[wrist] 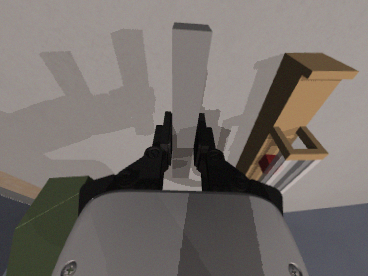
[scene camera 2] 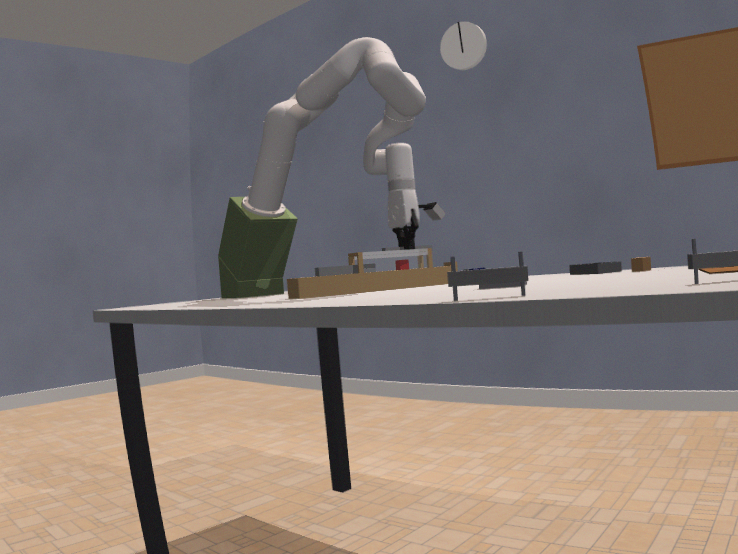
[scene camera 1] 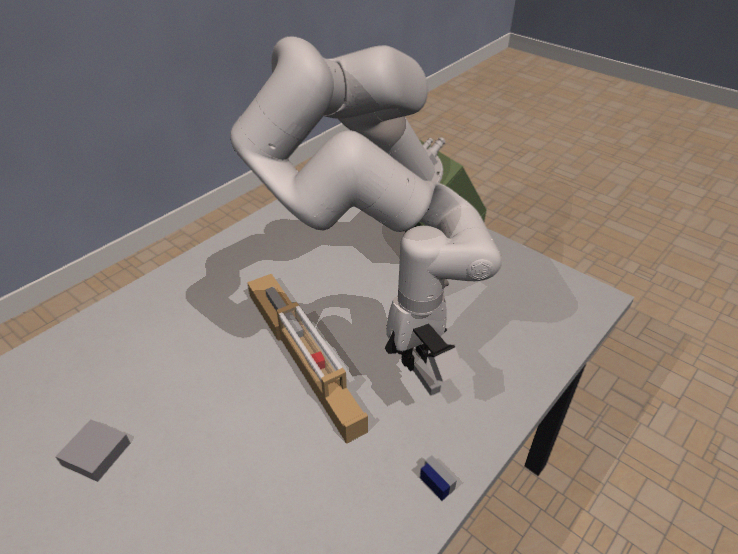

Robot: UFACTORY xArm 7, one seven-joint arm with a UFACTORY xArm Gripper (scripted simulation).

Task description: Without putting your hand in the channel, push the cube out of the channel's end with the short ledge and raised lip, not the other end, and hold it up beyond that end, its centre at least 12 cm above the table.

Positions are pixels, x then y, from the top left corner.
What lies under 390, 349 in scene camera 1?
My gripper.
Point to a wooden channel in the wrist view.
296, 94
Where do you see a wooden channel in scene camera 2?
298, 288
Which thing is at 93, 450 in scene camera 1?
A flat grey block.
